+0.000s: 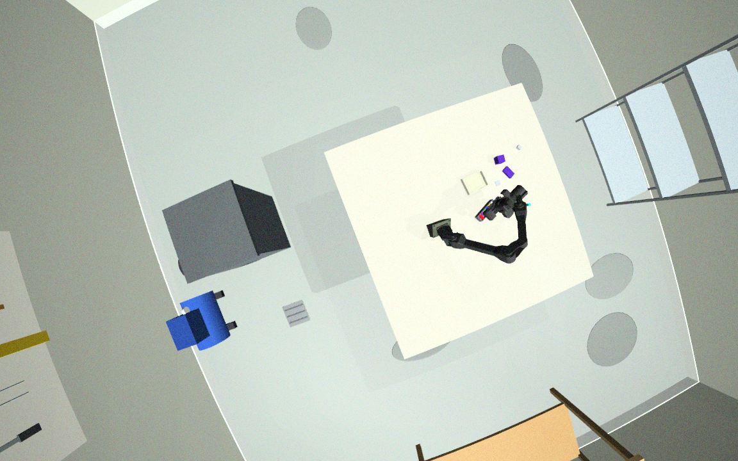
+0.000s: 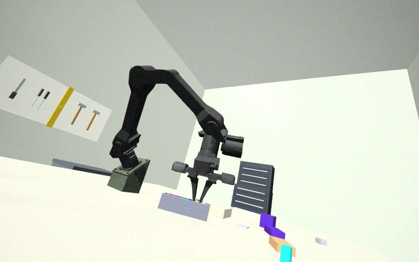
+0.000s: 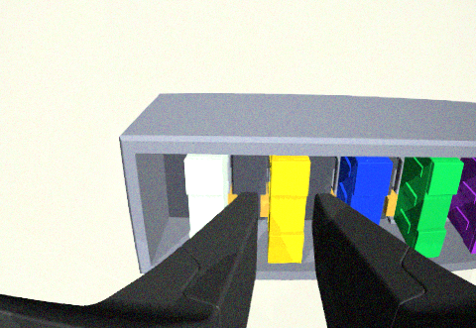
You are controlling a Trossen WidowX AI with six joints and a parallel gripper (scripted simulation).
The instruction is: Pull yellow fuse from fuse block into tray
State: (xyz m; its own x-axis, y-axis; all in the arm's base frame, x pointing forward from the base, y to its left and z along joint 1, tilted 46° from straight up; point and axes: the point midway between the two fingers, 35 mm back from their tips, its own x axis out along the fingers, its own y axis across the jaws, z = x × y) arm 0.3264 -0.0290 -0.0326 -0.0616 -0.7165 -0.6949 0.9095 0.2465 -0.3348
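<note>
Right now the white fuse is 20 mm ahead of my gripper tip, 10 mm to the left of it and 10 mm below it. Also, from my gripper tip: cream tray (20 mm behind, 160 mm to the left, 30 mm below); yellow fuse (10 mm below); blue fuse (20 mm behind, 10 mm to the right, 10 mm below).
</note>
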